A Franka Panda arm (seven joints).
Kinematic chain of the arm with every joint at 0, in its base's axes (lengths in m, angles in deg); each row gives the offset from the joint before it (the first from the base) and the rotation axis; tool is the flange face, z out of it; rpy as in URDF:
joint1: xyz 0 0 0.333 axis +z
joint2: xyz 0 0 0 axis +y
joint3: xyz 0 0 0.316 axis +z
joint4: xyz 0.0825 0 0 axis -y
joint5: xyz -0.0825 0 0.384 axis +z
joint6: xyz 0 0 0 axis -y
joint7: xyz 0.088 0 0 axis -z
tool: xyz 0 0 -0.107 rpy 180 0 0
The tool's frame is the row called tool.
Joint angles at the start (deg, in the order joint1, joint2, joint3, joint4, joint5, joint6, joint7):
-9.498, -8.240, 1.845, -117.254, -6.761, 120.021, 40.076
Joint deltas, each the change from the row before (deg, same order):
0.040, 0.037, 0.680, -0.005, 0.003, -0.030, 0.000
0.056, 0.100, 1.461, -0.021, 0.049, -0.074, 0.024
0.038, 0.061, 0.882, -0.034, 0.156, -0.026, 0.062
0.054, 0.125, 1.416, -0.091, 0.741, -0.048, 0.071
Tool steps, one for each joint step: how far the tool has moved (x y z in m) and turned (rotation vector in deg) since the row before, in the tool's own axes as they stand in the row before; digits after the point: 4 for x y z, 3 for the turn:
-0.0042, -0.0056, -0.0003, 0.037, -0.025, -0.717
-0.0089, -0.0117, -0.0002, 0.077, -0.110, -1.470
-0.0055, -0.0072, 0.0000, 0.129, -0.141, -0.783
-0.0092, -0.0117, 0.0006, 0.483, -0.565, -1.041

